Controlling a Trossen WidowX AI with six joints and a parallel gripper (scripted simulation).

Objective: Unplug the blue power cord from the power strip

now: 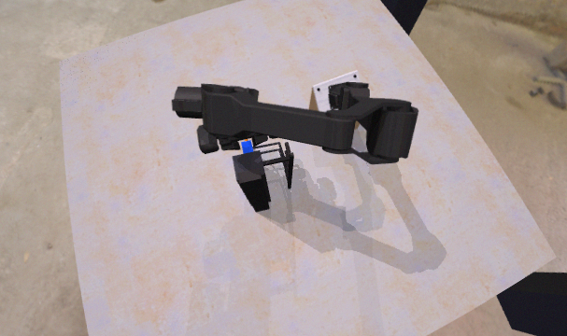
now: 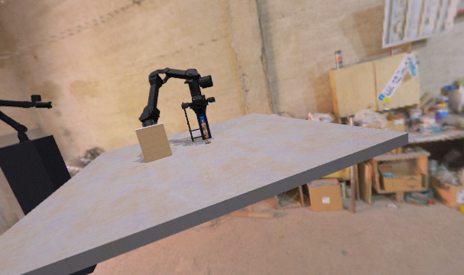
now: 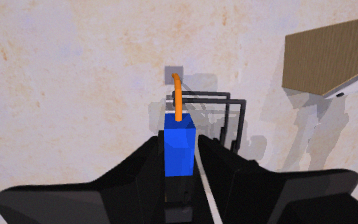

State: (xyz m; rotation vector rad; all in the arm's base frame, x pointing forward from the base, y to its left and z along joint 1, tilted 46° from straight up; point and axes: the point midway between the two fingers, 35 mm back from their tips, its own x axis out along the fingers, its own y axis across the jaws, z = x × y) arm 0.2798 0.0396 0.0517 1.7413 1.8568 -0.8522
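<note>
My gripper tip is now 3 cm to the right of the blue plug.
</note>
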